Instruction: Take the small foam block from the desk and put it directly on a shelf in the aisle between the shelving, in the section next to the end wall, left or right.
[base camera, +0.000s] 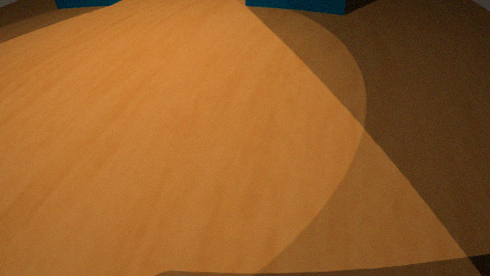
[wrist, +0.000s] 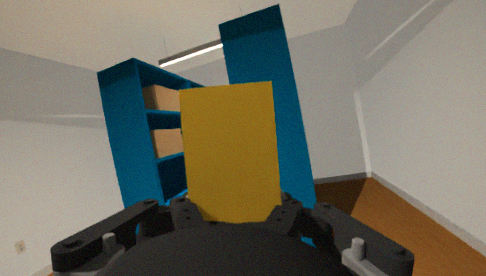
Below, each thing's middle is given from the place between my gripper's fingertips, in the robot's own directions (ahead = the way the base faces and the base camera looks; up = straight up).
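Labels:
I see the yellow foam block (wrist: 229, 134), and my hand is 4 cm below it and 2 cm beyond it.

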